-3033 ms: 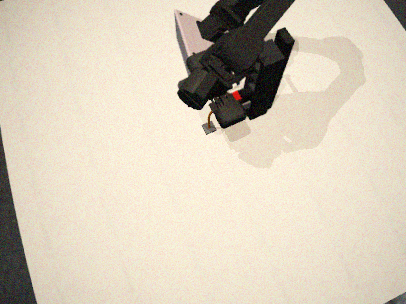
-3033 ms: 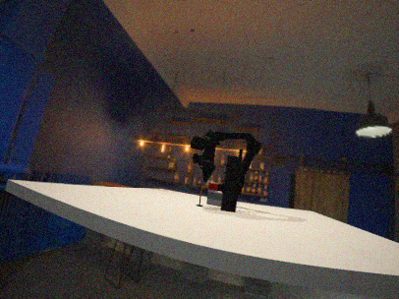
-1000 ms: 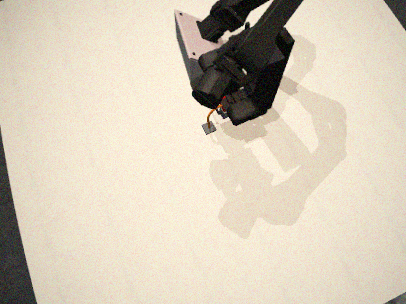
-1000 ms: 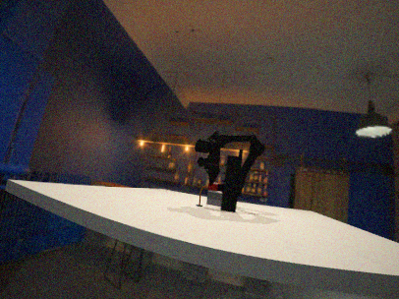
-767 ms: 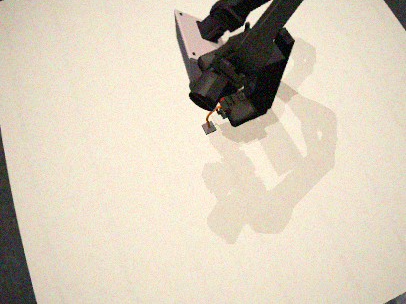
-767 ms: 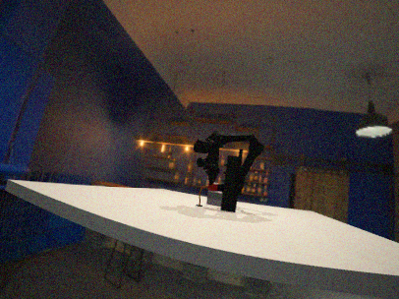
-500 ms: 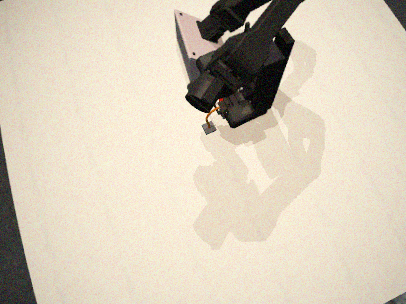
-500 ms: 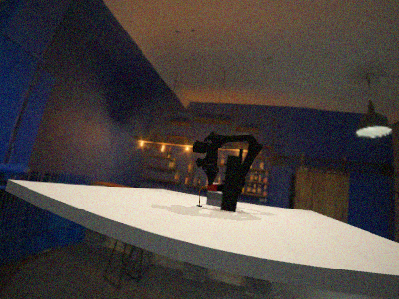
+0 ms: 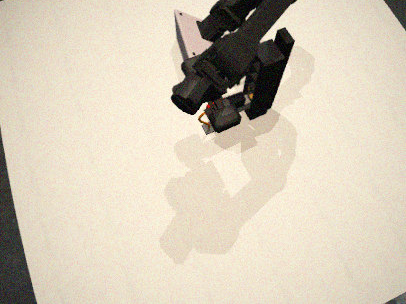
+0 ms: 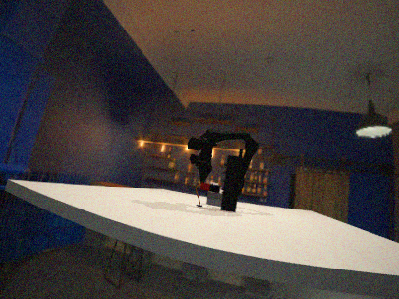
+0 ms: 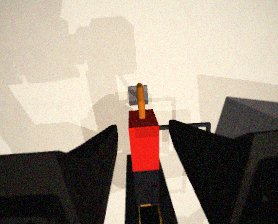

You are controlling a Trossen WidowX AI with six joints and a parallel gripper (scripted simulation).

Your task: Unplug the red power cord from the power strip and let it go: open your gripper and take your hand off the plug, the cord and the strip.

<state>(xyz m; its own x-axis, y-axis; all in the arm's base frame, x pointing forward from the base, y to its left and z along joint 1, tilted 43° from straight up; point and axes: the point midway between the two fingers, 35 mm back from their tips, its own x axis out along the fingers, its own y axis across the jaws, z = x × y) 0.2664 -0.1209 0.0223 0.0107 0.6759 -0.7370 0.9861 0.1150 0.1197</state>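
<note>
Now: gripper tip 4 cm to the right of the red plug, 1 cm past it and 1 cm above it. The rest, counted from my gripper tip: black power strip (15 cm to the left, 3 cm behind, 2 cm above).
</note>
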